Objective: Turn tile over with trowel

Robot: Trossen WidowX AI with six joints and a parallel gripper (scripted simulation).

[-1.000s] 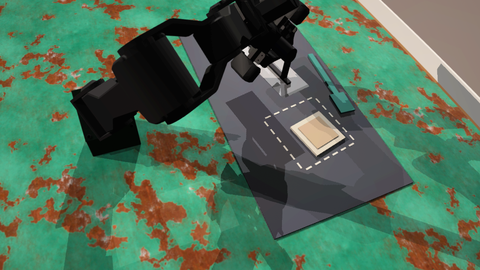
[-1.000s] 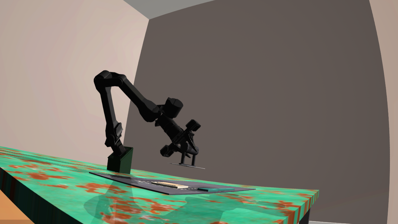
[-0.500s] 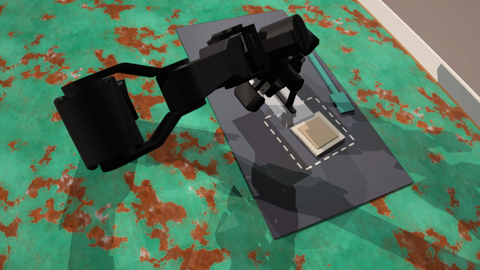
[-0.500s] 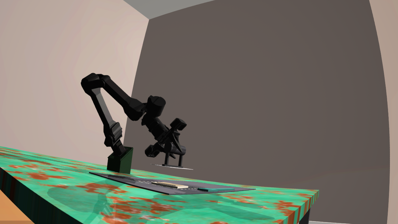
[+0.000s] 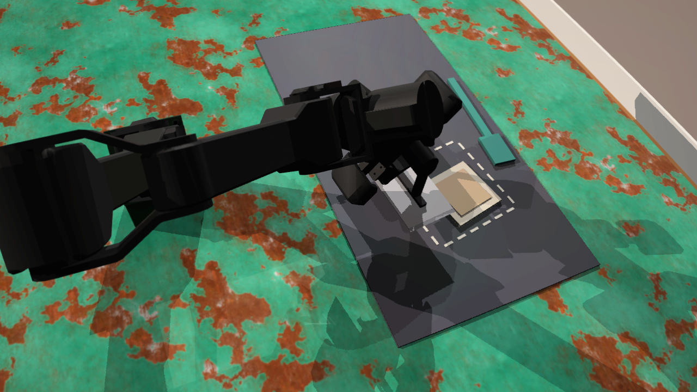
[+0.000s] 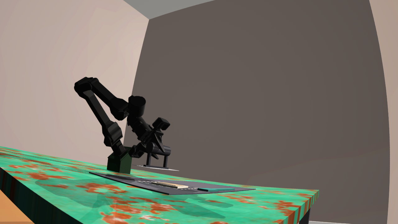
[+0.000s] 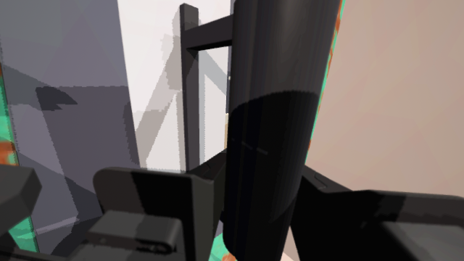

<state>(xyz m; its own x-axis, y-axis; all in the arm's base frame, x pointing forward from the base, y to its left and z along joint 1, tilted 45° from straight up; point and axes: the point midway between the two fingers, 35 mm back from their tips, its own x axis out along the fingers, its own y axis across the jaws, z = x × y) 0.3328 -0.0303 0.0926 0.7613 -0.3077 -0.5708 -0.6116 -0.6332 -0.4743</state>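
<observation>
My gripper tip is now 9 cm above the cream tile, 8 cm short of it and 2 cm to the left of it. Round my gripper tip: mat (12 cm below, 11 cm to the left, 4 cm ahead); then teal flat tool (18 cm ahead, 10 cm to the left, 9 cm below).
</observation>
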